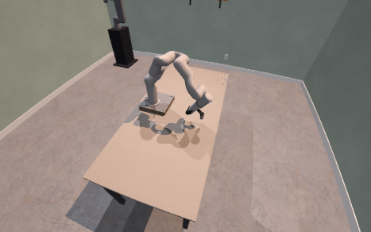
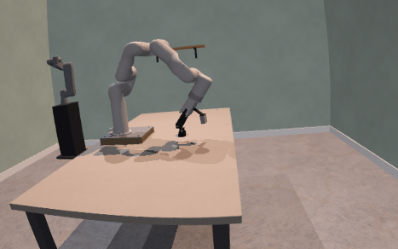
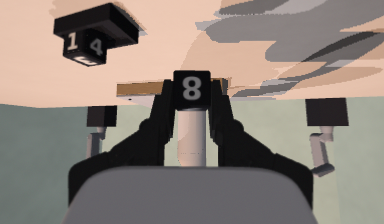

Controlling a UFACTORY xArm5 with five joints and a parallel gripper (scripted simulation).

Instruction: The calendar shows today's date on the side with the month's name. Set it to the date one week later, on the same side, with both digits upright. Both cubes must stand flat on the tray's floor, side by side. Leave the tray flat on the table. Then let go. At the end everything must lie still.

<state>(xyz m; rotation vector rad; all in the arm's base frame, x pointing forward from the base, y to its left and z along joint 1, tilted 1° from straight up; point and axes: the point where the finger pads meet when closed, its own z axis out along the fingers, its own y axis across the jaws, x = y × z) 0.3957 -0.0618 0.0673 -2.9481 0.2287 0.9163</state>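
Now: hand 1 cm past the black cube and 2 cm above it. Also, from my hand: black calendar tray 3 cm behind, 11 cm to the left, 9 cm below.
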